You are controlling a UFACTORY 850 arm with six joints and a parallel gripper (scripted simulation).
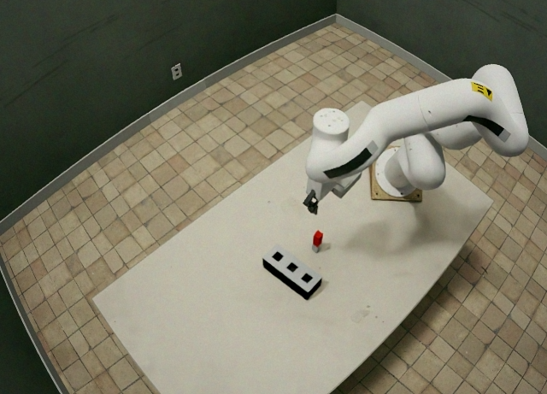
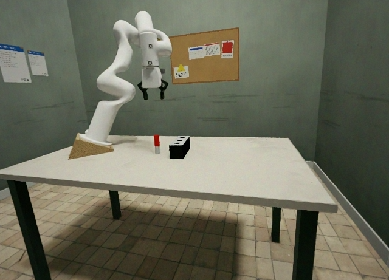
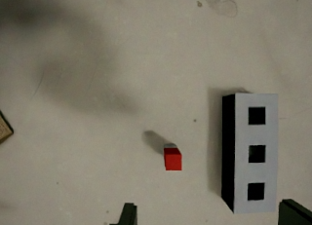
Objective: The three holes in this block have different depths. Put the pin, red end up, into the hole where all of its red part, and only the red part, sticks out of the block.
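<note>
My gripper is now 1 cm past the pin and 23 cm above it. Round my hand: black block (13 cm ahead, 27 cm below).
</note>
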